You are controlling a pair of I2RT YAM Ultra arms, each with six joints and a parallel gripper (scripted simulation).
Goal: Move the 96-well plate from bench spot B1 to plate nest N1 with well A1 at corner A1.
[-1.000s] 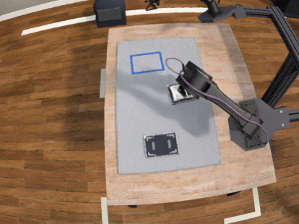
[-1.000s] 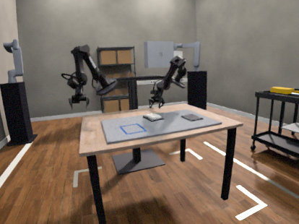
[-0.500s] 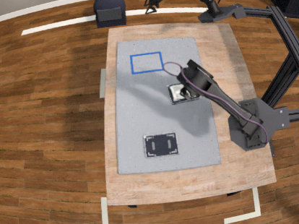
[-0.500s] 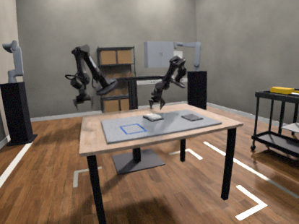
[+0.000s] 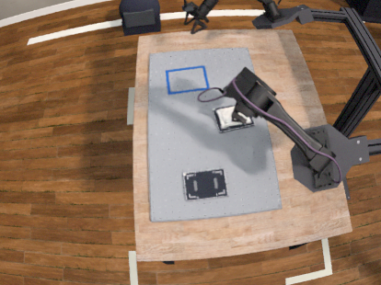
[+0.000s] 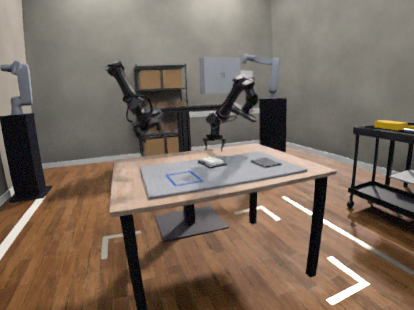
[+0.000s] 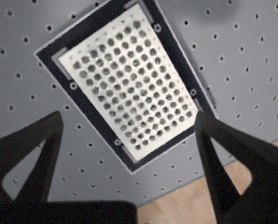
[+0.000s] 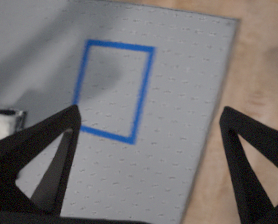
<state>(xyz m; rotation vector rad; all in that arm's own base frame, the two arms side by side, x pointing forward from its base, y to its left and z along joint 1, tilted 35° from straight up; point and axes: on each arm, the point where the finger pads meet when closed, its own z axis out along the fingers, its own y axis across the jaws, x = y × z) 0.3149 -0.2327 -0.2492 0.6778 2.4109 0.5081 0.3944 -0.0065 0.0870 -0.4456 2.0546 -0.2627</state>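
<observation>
My left gripper is now 1 cm short of the 96-well plate, 2 cm to the left of it and 6 cm above it.
</observation>
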